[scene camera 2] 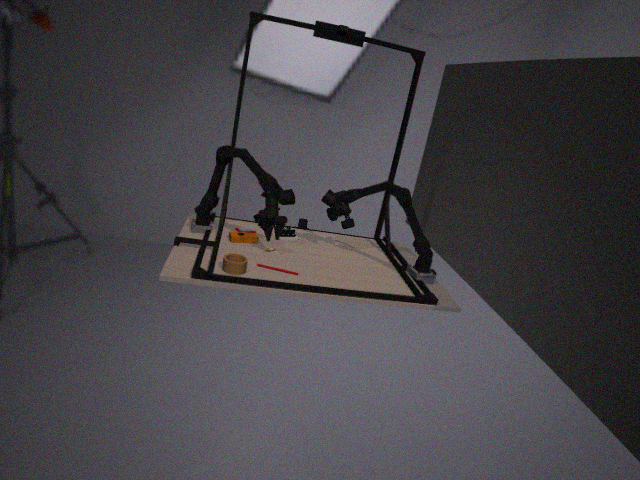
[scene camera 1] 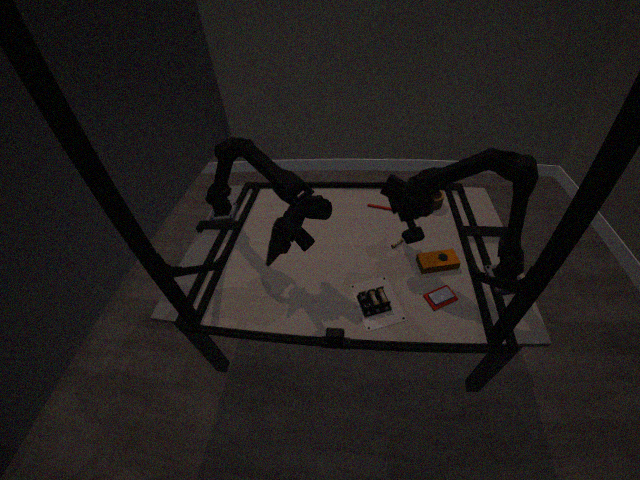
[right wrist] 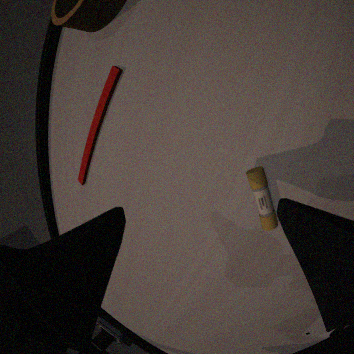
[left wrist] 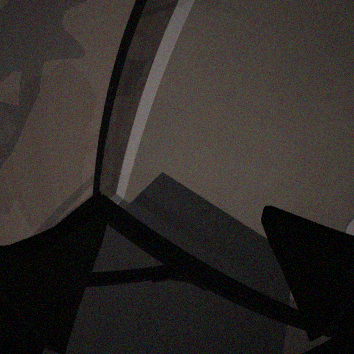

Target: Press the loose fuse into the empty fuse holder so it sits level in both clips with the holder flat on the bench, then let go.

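Places are measured from the left arm's base along level axes (x right, y ahead, z up), in millimetres.
Where they show: left gripper, fingertip midpoint: [scene camera 1: 268, 262] [left wrist: 186, 215]; right gripper, fingertip midpoint: [scene camera 2: 272, 240] [scene camera 1: 398, 225] [right wrist: 203, 211]; left arm's base, origin of the base link: [scene camera 2: 421, 270] [scene camera 1: 223, 211] [right wrist: 108, 333]; right arm's base, origin of the base link: [scene camera 2: 202, 223] [scene camera 1: 504, 275].
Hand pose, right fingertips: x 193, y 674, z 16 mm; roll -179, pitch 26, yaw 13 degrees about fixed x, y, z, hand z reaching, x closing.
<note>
Things, the pixels of their centre, and the offset from my right fingertips. "pt": a spot on its surface instead.
- loose fuse, body centre: [right wrist: 262, 198] [scene camera 1: 397, 243] [scene camera 2: 270, 249] dx +33, dy -7, dz -57 mm
- black fuse holder, body centre: [scene camera 1: 377, 298] [scene camera 2: 283, 231] dx +265, dy -117, dz -46 mm
- white plate, surface spot: [scene camera 1: 395, 311] pt dx +304, dy -69, dz -62 mm
- orange box, body centre: [scene camera 1: 437, 260] [scene camera 2: 243, 237] dx +139, dy +107, dz -47 mm
- red-edged device, body centre: [scene camera 1: 440, 296] [scene camera 2: 245, 229] dx +272, dy +78, dz -57 mm
- red stick, body centre: [right wrist: 93, 133] [scene camera 1: 388, 208] [scene camera 2: 277, 269] dx -168, dy +2, dz -61 mm
- tan ring, body centre: [scene camera 2: 234, 264] [scene camera 1: 431, 198] dx -187, dy +185, dz -39 mm
The loose fuse [scene camera 1: 397, 243] [scene camera 2: 270, 249] [right wrist: 262, 199], with brass ends and a pale label, lies on the bench. The black fuse holder [scene camera 1: 368, 308] [scene camera 2: 287, 233] is on a white plate [scene camera 1: 395, 311] nearer the front in scene camera 1; tan fuses show in it, but its clips are too small to make out. My right gripper [scene camera 2: 272, 239] [right wrist: 203, 211] is open and empty, pointing down above the bench near the fuse; in the right wrist view the fuse appears beside the right-hand fingertip. My left gripper [scene camera 1: 275, 256] [left wrist: 186, 215] is open and empty, raised above the bench's left part.
An orange box [scene camera 1: 436, 261] [scene camera 2: 243, 236] and a red-edged device [scene camera 1: 440, 296] lie right of the holder in scene camera 1. A red stick [scene camera 1: 378, 206] [scene camera 2: 277, 269] [right wrist: 98, 125] and a tan ring [scene camera 1: 438, 199] [scene camera 2: 234, 264] [right wrist: 90, 20] are at the back. Dark rails border the bench.
</note>
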